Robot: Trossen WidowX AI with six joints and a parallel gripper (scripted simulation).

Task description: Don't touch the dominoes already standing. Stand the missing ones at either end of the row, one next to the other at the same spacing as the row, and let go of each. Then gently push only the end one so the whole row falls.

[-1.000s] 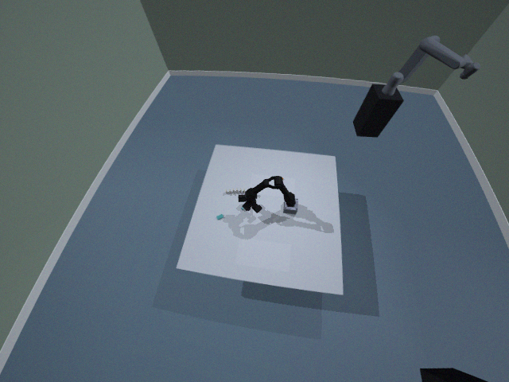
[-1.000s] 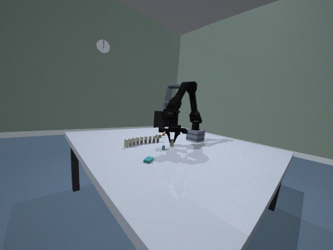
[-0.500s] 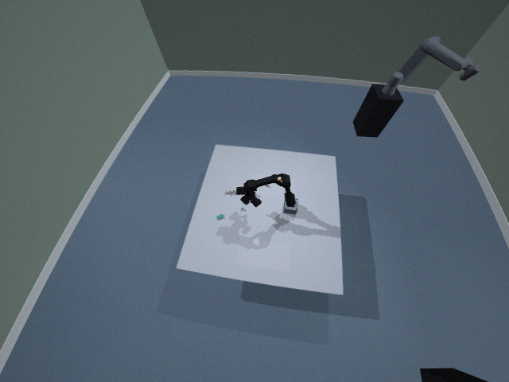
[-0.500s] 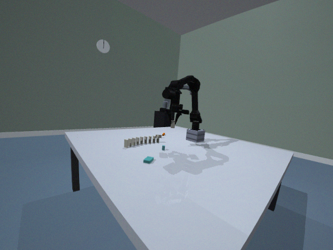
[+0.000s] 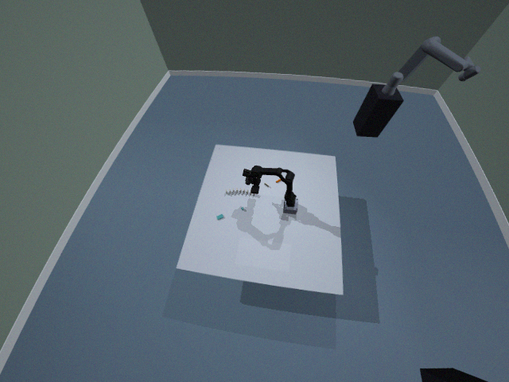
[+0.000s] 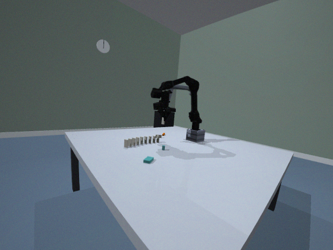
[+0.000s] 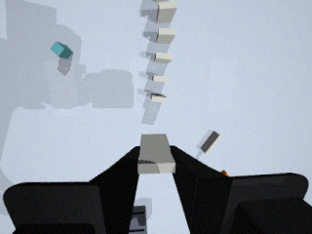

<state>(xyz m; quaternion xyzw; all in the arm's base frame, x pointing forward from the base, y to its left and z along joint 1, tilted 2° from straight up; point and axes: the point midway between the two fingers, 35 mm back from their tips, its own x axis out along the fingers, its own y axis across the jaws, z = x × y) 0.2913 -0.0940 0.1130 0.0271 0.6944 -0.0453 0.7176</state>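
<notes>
Now: gripper tip 210 mm past the orange piece, 180 mm to the left of it and 150 mm above it. From my gripper tip the other things lie so: flat teal block (310 mm ahead, 230 mm to the left, 150 mm below).
</notes>
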